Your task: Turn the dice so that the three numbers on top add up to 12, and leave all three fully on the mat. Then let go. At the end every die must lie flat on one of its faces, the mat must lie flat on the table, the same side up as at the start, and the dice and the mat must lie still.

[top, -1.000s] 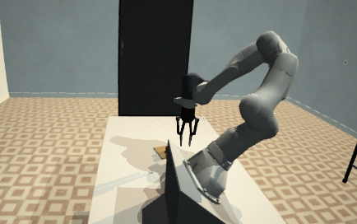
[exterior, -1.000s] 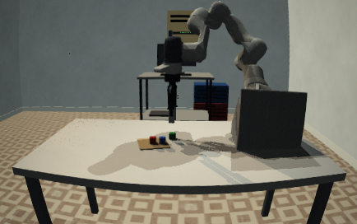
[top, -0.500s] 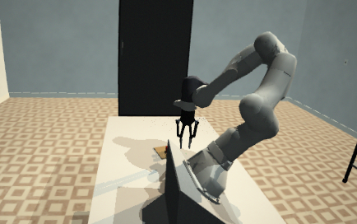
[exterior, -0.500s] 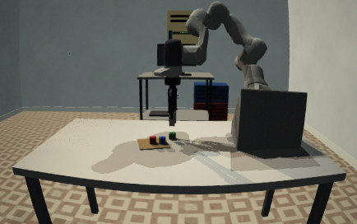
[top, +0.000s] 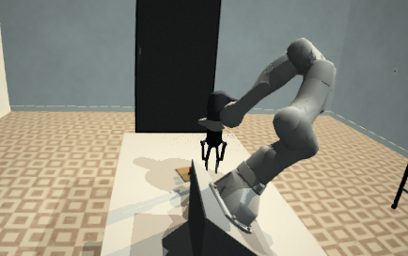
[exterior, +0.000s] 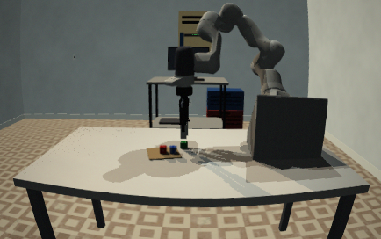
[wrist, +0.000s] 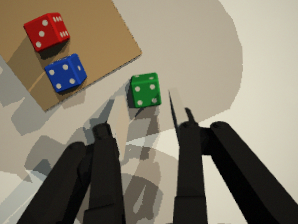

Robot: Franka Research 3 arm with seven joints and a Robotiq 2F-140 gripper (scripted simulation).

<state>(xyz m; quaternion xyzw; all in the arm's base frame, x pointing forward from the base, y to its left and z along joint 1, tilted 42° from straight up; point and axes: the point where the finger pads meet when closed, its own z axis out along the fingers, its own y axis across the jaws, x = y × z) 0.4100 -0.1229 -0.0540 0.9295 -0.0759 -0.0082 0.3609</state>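
The green die is 70 mm below my hand. Round my hand: blue die: 50 mm ahead, 80 mm to the left, 70 mm below; red die: 90 mm ahead, 80 mm to the left, 70 mm below; tan mat: 90 mm ahead, 80 mm to the left, 80 mm below.
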